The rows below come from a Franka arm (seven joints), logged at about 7 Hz.
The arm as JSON. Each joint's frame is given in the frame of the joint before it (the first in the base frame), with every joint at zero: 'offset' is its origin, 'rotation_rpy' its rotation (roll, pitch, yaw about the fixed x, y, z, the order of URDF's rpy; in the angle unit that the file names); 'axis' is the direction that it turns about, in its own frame. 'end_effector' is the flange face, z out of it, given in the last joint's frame.
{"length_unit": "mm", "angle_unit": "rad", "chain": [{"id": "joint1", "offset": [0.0, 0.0, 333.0], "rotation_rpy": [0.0, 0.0, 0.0], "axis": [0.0, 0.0, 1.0]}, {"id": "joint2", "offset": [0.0, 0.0, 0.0], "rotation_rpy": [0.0, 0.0, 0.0], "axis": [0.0, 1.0, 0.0]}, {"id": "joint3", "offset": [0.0, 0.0, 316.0], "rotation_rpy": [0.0, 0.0, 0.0], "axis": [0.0, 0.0, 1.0]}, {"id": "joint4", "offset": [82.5, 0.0, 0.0], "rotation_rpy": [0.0, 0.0, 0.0], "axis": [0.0, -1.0, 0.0]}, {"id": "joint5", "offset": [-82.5, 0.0, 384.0], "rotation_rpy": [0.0, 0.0, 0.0], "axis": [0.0, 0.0, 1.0]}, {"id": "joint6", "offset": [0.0, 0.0, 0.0], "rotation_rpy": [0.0, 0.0, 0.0], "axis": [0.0, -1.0, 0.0]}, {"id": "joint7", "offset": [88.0, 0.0, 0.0], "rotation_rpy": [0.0, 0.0, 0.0], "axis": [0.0, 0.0, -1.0]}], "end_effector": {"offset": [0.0, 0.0, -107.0], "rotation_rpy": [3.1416, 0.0, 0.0]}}
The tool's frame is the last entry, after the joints.
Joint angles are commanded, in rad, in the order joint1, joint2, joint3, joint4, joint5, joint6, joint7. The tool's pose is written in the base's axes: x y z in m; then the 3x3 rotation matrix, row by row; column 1 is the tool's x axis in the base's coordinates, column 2 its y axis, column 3 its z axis. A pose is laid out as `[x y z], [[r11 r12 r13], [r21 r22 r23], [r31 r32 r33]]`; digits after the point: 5 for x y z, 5 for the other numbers.
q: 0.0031, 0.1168, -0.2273, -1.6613, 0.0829, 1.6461, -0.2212
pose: [0.57269 -0.11607 0.52307], [[0.99348 -0.01939 -0.11231], [-0.01002 -0.99646 0.08346], [-0.11353 -0.08179 -0.99016]]
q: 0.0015, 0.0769, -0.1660, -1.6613, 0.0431, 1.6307, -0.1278
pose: [0.56815 -0.08688 0.54389], [[0.99405 -0.04391 -0.09971], [-0.03934 -0.99810 0.04732], [-0.10159 -0.04311 -0.99389]]
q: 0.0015, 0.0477, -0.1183, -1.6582, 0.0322, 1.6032, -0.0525
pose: [0.56228 -0.06124 0.55949], [[0.99278 -0.06866 -0.09833], [-0.06516 -0.99714 0.03830], [-0.10068 -0.03161 -0.99442]]
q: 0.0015, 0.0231, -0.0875, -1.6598, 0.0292, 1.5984, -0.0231
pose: [0.55747 -0.04450 0.57208], [[0.99447 -0.06614 -0.08162], [-0.06352 -0.99739 0.03432], [-0.08368 -0.02894 -0.99607]]
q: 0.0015, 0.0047, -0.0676, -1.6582, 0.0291, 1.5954, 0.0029
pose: [0.55352 -0.03351 0.58280], [[0.99529 -0.07158 -0.06535], [-0.06953 -0.99703 0.03317], [-0.06753 -0.02847 -0.99731]]
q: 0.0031, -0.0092, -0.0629, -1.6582, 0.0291, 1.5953, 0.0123
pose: [0.55019 -0.03003 0.59046], [[0.99589 -0.07426 -0.05179], [-0.07262 -0.99682 0.03283], [-0.05406 -0.02893 -0.99812]]
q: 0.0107, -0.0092, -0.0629, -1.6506, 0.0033, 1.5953, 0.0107
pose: [0.55069 -0.02858 0.59400], [[0.99696 -0.06308 -0.04584], [-0.06285 -0.99800 0.00628], [-0.04614 -0.00338 -0.99893]]
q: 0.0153, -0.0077, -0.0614, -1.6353, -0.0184, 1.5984, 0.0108
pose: [0.55229 -0.02753 0.60068], [[0.99799 -0.05581 -0.03000], [-0.05633 -0.99828 -0.01655], [-0.02902 0.01820 -0.99941]]
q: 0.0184, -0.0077, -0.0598, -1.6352, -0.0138, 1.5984, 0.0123
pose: [0.55244 -0.02445 0.60072], [[0.99816 -0.05288 -0.02963], [-0.05326 -0.99851 -0.01211], [-0.02895 0.01367 -0.99949]]
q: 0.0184, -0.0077, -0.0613, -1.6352, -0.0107, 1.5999, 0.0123
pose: [0.55258 -0.02496 0.60084], [[0.99812 -0.05456 -0.02802], [-0.05483 -0.99845 -0.00902], [-0.02748 0.01054 -0.99957]]
